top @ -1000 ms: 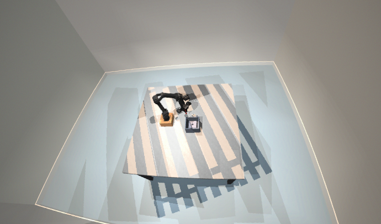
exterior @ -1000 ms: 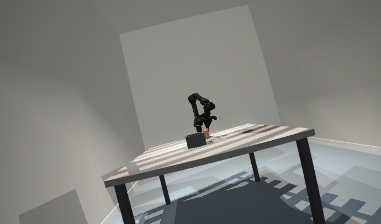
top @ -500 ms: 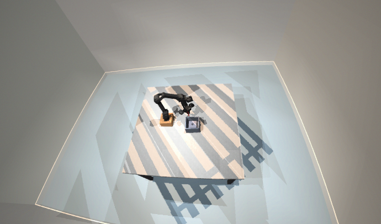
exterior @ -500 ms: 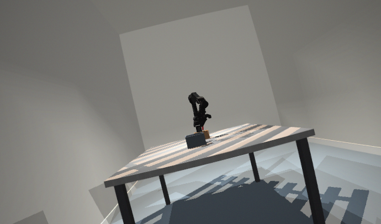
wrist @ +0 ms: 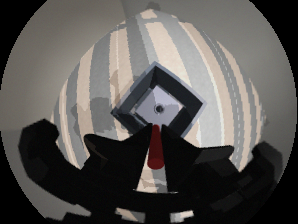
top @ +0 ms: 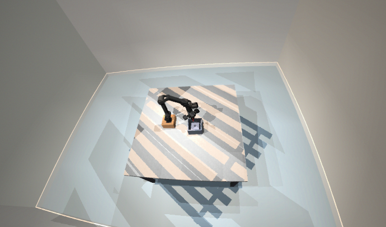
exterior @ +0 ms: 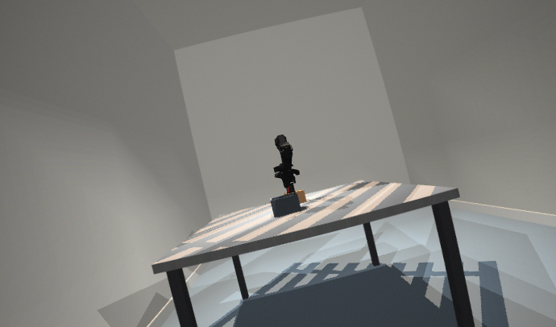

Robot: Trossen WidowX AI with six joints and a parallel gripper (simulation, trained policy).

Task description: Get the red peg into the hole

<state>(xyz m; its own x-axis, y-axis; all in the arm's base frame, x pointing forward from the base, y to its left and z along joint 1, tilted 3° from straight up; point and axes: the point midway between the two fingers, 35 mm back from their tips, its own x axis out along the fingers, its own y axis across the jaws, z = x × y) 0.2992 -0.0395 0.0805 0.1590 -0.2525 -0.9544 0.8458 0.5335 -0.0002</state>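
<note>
My gripper tip is 10 mm to the right of the red peg, 10 mm below it and 10 mm past it. Also, from my gripper tip: pale plate (100 mm below, 30 mm to the right, 10 mm ahead); dark box (120 mm below, 30 mm to the right, 10 mm ahead).
</note>
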